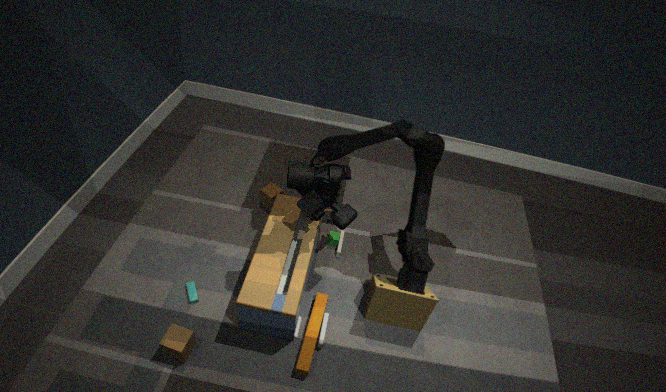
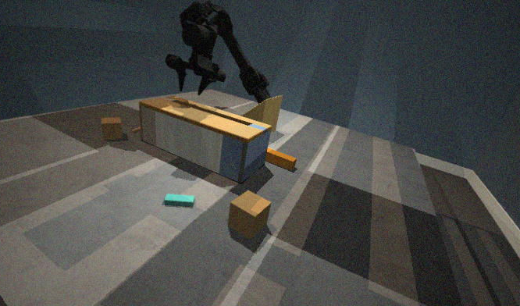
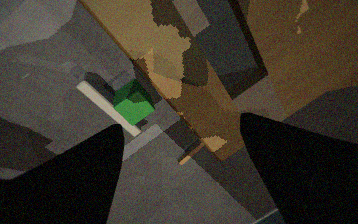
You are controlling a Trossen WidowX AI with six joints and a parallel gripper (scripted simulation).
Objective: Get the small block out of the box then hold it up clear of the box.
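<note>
Now: the green block 14 cm below my gripper tip, 5 cm behind it and 4 cm to the right of it. Also, from my gripper tip: orange cube 19 cm ahead, 15 cm to the right, 13 cm below; then box 12 cm to the left, 9 cm below, 3 cm ahead.
</note>
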